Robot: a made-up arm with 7 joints.
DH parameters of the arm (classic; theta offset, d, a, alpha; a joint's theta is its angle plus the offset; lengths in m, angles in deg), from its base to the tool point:
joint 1: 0 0.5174 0 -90
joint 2: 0 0 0 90
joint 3: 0 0.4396 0.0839 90
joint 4: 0 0 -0.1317 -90
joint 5: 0 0.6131 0 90
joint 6: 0 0 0.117 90
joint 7: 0 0 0 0
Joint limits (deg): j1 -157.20..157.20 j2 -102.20..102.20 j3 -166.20..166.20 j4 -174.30..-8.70 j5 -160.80..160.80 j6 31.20..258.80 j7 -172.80..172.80
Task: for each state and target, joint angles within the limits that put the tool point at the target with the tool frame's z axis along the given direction. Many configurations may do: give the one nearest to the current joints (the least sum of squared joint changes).
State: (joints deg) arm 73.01 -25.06 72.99 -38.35 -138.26 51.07 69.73
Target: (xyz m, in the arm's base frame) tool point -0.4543 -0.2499 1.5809 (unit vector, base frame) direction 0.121 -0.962 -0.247
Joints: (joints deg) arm 48.75 -41.30 29.87 -36.80 -160.80 68.87 69.73
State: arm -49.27 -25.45 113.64 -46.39 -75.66 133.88 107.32
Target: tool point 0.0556 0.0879 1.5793 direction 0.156 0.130 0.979
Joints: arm -37.95 7.10 109.73 -12.06 -122.89 180.46 107.32
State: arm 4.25 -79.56 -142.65 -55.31 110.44 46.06 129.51
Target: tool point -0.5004 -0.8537 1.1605 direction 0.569 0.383 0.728
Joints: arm 40.19 -44.71 -126.93 -35.92 118.59 73.40 129.51
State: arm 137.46 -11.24 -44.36 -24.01 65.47 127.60 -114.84
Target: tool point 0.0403 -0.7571 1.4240 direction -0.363 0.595 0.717
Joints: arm 88.89 -41.20 -40.52 -9.05 64.32 102.79 -114.84
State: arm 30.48 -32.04 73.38 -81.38 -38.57 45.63 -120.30
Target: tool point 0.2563 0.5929 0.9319 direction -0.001 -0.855 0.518
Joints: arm -3.96 -41.35 60.32 -122.85 -89.70 49.27 -120.30
